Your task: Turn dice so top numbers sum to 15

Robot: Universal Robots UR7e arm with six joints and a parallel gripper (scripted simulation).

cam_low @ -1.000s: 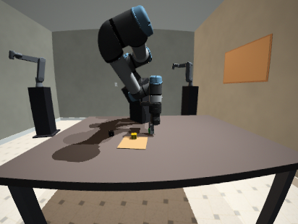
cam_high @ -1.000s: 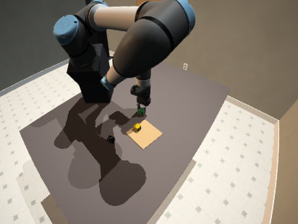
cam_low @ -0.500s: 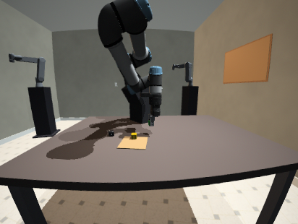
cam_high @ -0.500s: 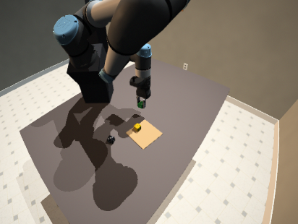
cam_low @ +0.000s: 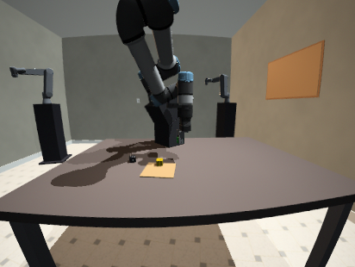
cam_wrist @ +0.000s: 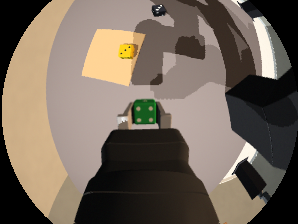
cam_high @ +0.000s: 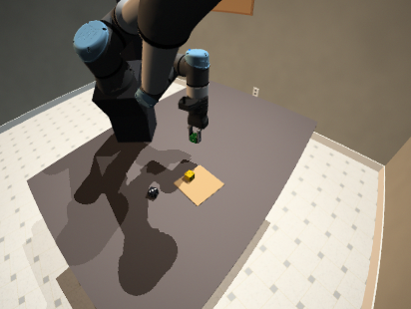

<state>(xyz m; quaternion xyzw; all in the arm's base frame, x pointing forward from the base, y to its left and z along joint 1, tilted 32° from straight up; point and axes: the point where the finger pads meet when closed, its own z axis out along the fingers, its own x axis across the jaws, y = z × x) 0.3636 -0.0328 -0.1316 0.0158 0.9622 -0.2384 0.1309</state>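
Right now my hand is 7 cm short of the tan mat, 13 cm to the left of it and 11 cm above it. Also, from my hand: black die (6 cm behind, 24 cm to the right, 10 cm below); then yellow die (3 cm ahead, 12 cm to the right, 10 cm below); then green die (right at my hand).
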